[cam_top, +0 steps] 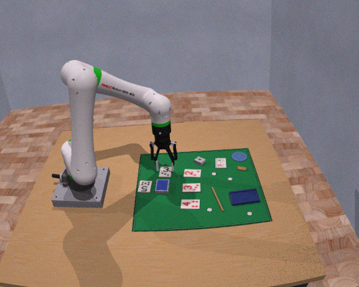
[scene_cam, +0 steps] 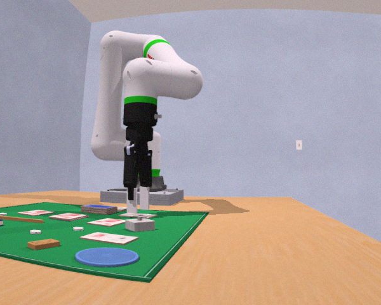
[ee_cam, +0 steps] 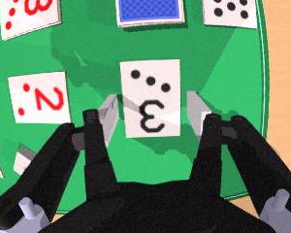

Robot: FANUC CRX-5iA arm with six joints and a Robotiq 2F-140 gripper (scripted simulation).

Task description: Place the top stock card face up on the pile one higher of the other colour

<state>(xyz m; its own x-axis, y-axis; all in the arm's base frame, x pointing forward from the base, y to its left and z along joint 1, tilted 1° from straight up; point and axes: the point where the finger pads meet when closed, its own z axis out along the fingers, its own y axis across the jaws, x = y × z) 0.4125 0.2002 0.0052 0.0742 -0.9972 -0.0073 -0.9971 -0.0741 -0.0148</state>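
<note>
My gripper is now 190 mm short of the green card cloth, 90 mm to the left of it and 50 mm above it. Round my hand: wooden stick: 290 mm ahead, 190 mm to the right, 40 mm below; then black 5: 80 mm behind, 140 mm to the right, 40 mm below; then grey knobbed block: 170 mm ahead, 100 mm to the left, 20 mm below.
</note>
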